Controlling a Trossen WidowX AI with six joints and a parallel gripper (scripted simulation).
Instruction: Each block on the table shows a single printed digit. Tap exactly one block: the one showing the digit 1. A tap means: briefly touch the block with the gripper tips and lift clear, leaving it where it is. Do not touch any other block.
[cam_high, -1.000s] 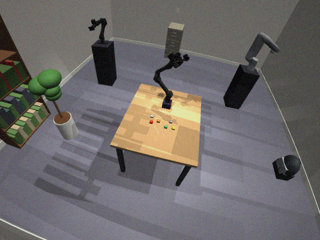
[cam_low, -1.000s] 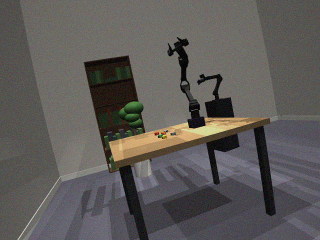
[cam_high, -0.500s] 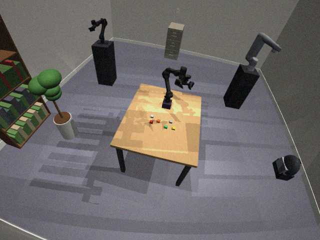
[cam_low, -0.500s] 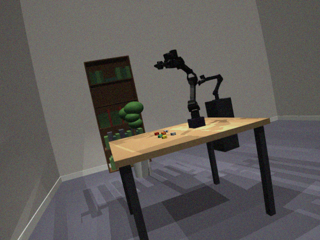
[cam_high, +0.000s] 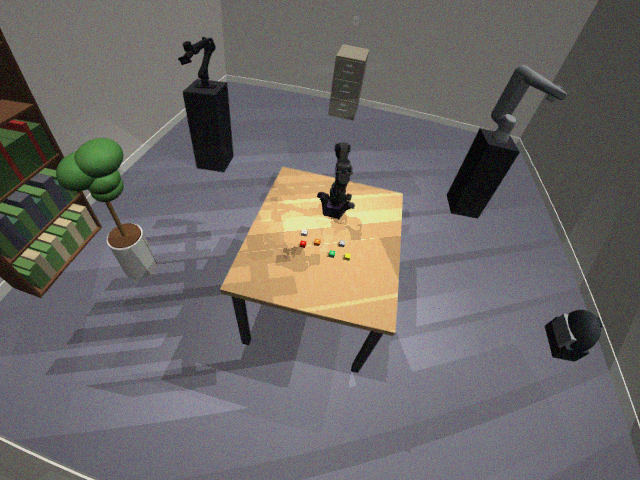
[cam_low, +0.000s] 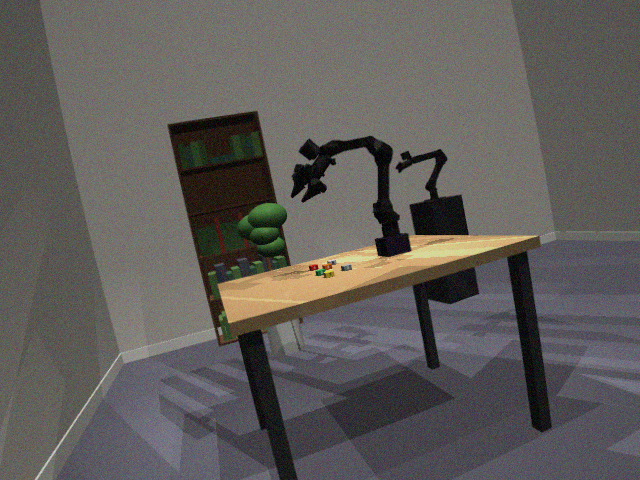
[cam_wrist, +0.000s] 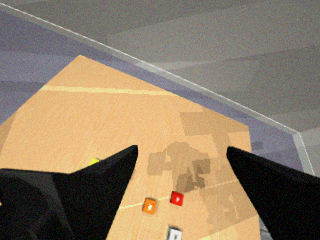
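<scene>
Right now my gripper tip is 30 cm above the yellow block, 13 cm to the right of it and 2 cm past it. Round my gripper tip: orange block 30 cm below, 8 cm behind, 5 cm to the right; then green block 30 cm below, 4 cm to the left, 2 cm behind; then red block 30 cm below, 13 cm to the right, 5 cm behind.
</scene>
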